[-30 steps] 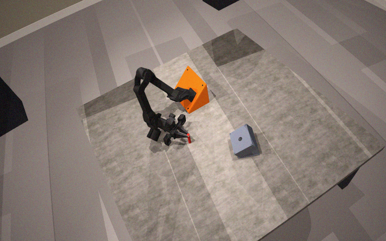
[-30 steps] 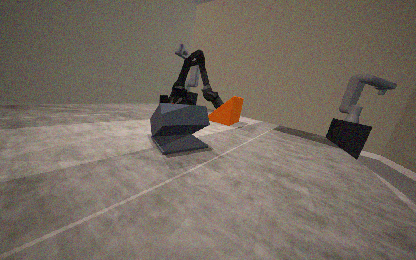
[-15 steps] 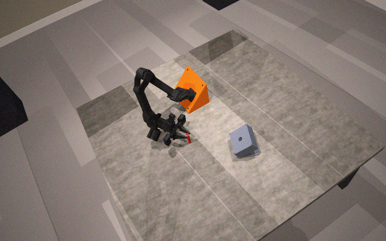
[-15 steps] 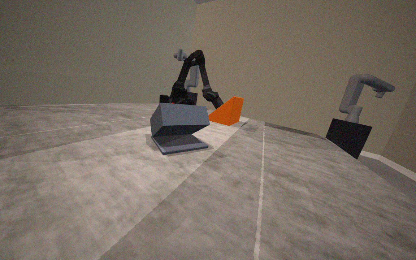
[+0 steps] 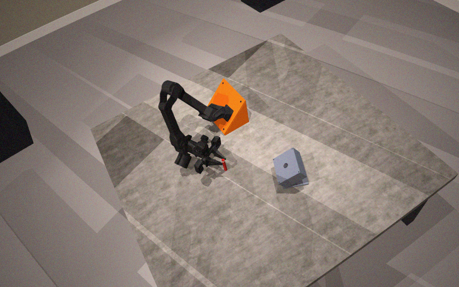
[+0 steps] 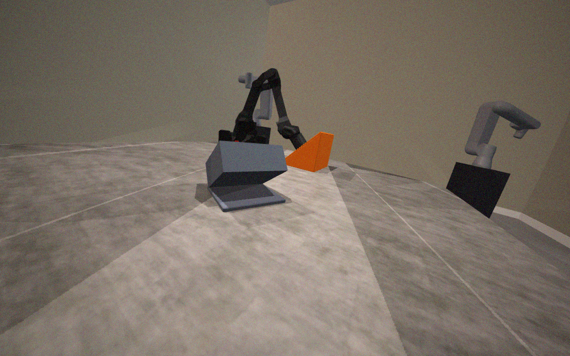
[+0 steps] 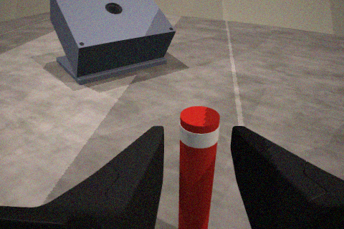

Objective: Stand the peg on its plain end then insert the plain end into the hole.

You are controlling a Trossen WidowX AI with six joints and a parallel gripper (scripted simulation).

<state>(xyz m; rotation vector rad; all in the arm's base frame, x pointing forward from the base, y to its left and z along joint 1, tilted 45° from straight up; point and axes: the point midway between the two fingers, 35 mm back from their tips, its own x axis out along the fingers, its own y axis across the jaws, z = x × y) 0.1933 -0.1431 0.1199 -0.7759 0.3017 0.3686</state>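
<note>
The red peg is 10 mm below my gripper tip. The rest, counted from my gripper tip: sloped panel: 200 mm to the left, 200 mm ahead, 10 mm below.
</note>
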